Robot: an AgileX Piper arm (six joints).
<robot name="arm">
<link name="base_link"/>
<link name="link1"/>
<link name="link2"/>
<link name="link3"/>
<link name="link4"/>
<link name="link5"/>
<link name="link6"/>
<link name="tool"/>
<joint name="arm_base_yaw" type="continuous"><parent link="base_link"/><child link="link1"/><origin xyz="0 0 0.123"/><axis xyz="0 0 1"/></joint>
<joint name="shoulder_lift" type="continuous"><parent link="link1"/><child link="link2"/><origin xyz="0 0 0"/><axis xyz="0 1 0"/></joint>
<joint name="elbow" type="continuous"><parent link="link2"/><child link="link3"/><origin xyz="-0.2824 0 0.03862"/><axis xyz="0 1 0"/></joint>
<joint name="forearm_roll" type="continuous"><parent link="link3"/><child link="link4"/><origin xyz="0.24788 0 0.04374"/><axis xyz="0.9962 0 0.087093"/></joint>
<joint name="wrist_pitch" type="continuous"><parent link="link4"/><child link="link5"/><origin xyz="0 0 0"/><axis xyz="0 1 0"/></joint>
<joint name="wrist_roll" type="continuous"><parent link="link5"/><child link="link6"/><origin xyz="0.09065 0 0.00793"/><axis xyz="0.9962 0 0.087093"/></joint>
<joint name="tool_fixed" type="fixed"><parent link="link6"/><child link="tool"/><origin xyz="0 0 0" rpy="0 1.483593 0"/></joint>
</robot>
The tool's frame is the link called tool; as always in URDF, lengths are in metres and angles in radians. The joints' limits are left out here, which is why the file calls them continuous.
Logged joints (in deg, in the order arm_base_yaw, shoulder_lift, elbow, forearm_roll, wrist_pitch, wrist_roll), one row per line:
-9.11, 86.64, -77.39, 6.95, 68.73, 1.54
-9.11, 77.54, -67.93, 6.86, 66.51, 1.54
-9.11, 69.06, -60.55, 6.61, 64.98, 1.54
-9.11, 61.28, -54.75, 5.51, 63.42, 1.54
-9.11, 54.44, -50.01, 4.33, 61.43, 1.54
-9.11, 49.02, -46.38, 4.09, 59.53, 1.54
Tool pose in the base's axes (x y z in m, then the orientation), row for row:
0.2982, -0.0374, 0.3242, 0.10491, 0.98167, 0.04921, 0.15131
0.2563, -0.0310, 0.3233, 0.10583, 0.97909, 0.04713, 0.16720
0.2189, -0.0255, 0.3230, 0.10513, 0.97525, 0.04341, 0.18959
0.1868, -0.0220, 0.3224, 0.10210, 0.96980, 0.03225, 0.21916
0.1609, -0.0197, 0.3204, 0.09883, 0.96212, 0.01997, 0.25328
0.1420, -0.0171, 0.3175, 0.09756, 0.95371, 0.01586, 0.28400
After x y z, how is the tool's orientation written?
As a quaternion, x y z w.
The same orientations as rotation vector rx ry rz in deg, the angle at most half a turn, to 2 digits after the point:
17.26, 161.47, 8.09
17.26, 159.64, 7.68
16.93, 157.08, 6.99
16.19, 153.75, 5.11
15.39, 149.84, 3.11
14.96, 146.22, 2.43

